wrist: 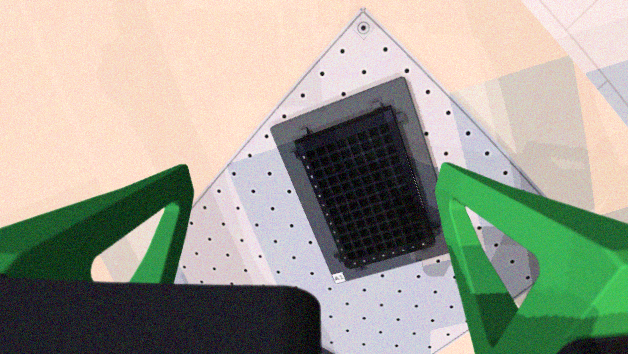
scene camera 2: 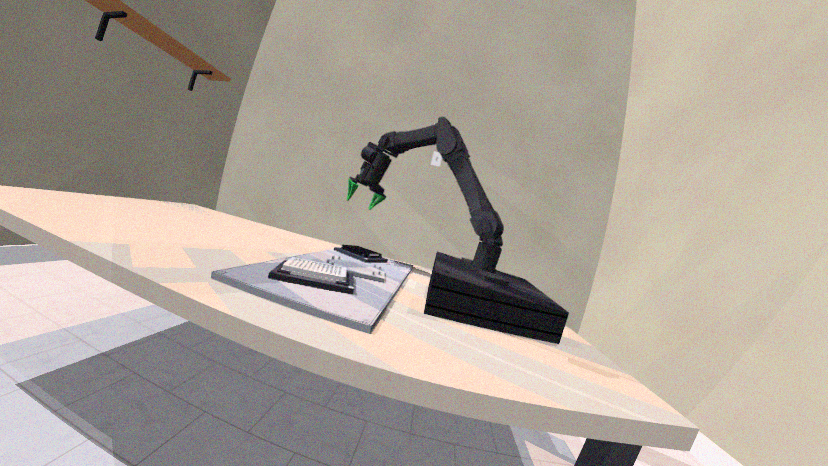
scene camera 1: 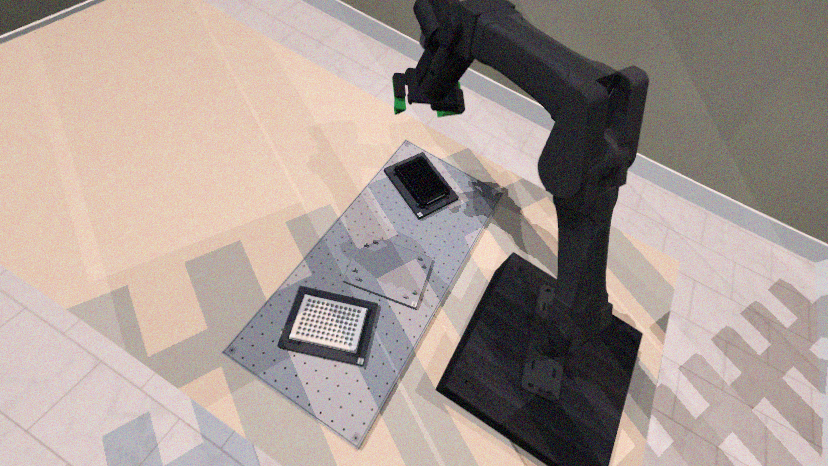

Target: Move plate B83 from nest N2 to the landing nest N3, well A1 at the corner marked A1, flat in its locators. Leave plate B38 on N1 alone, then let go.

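Note:
The dark well plate (scene camera 1: pixel 421 180) (scene camera 2: pixel 360 251) (wrist: pixel 370 190), matching B83, sits in dark nest N2 (scene camera 1: pixel 405 191) (wrist: pixel 308 195) at the board's far end; its number is unreadable. N2's A1 tag (wrist: pixel 339 277) shows at its lower corner in the wrist view. The white plate (scene camera 1: pixel 327 324) (scene camera 2: pixel 312 269), matching B38, sits in dark nest N1 (scene camera 1: pixel 368 327). Landing nest N3 (scene camera 1: pixel 399 283) (scene camera 2: pixel 370 276), a pale base with small locators, lies between them and holds no plate. My gripper (scene camera 1: pixel 420 114) (scene camera 2: pixel 359 204) (wrist: pixel 314 177) is open and empty, high above the N2 end.
The perforated board (scene camera 1: pixel 341 393) (scene camera 2: pixel 359 321) (wrist: pixel 363 57) carries all three nests on the wooden table (scene camera 1: pixel 144 144) (scene camera 2: pixel 480 370). The arm's black base block (scene camera 1: pixel 492 370) (scene camera 2: pixel 492 306) stands beside the board. A wall shelf (scene camera 2: pixel 168 43) is high at the upper left in scene camera 2.

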